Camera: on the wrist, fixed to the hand. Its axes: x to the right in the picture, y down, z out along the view.
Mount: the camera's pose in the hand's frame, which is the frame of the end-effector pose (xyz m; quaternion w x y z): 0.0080 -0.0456 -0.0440 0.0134 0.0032 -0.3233 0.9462
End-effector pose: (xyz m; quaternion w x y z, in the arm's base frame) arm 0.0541 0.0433 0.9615 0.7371 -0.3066 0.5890 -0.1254
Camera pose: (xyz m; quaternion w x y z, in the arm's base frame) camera 0.0227 -0.0100 0.9773 0.3199 0.5150 0.0593 0.7930
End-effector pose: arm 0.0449 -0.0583 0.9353 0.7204 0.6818 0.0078 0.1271
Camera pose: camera 0.0524 -0.0154 0.8886 0.1103 -0.0599 0.8775 -0.4629
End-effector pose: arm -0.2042 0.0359 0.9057 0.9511 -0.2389 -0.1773 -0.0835
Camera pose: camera -0.1948 -0.0257 0.8919 0.0352 -0.1949 -0.0841 0.9766
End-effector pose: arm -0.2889 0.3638 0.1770 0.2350 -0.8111 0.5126 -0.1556
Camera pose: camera -0.2726 0.3634 0.2388 0.3187 0.4246 0.6978 0.4808
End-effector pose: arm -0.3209 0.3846 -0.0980 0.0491 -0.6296 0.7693 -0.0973
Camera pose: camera -0.2875 0.3721 -0.0450 0.3434 0.6881 0.5898 0.2462
